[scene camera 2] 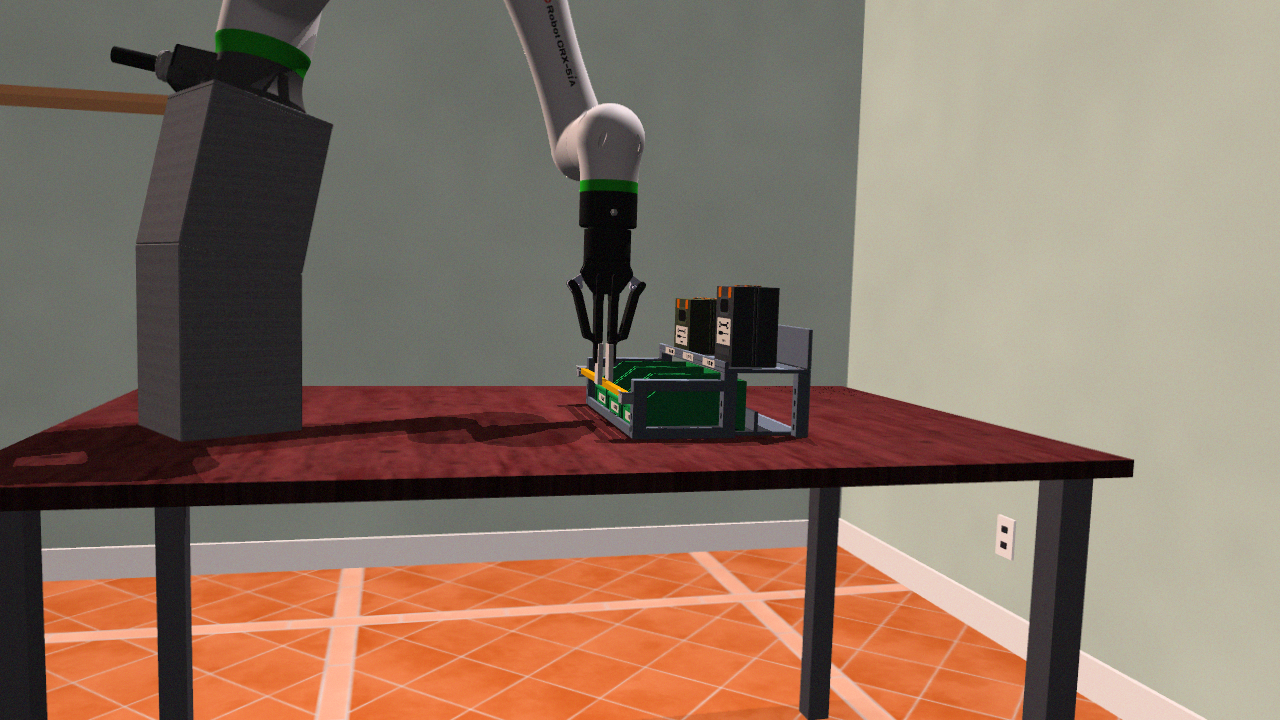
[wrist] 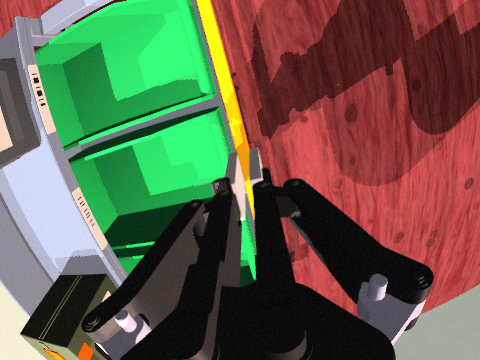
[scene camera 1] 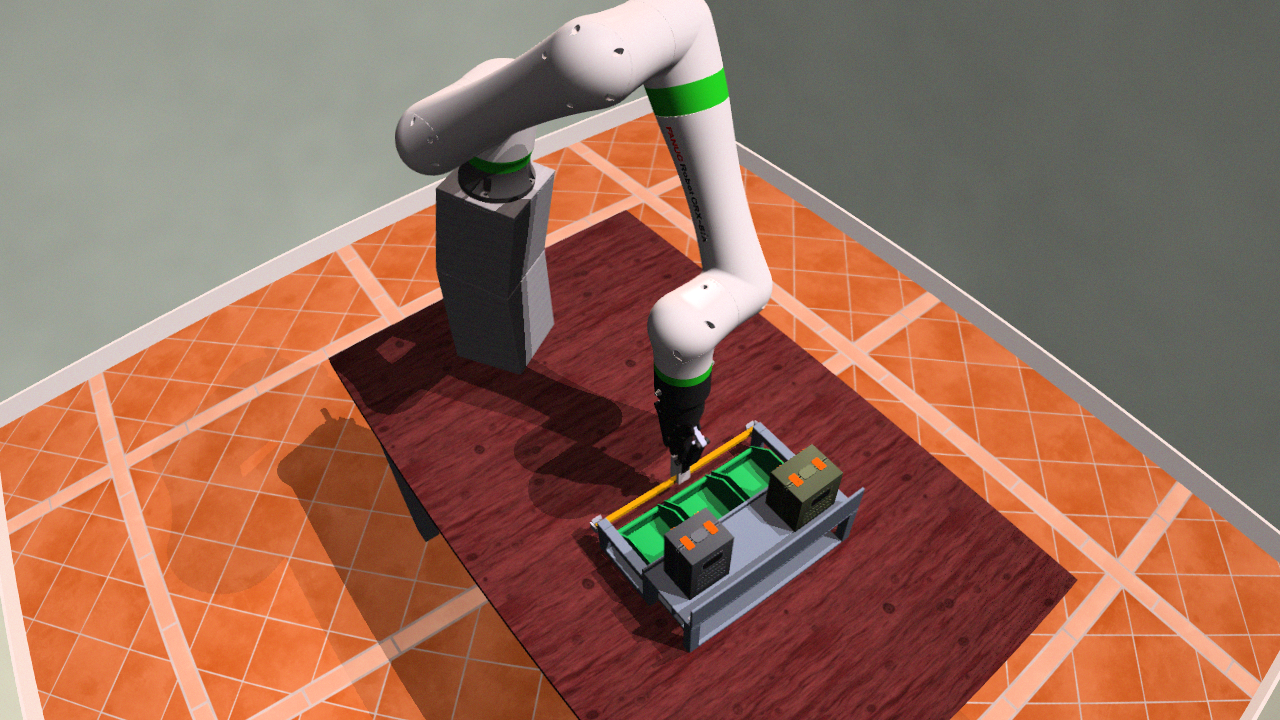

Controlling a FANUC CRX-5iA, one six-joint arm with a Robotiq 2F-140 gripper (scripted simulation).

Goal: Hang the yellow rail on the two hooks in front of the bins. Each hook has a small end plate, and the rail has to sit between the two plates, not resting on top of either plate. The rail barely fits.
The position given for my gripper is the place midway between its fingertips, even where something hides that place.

In view: my gripper (scene camera 2: 603, 383), a green bin (scene camera 2: 664, 408), a green bin (scene camera 1: 714, 493) and a green bin (scene camera 1: 750, 474).
My gripper also shows in the wrist view (wrist: 246, 164) and in scene camera 1 (scene camera 1: 680, 476).
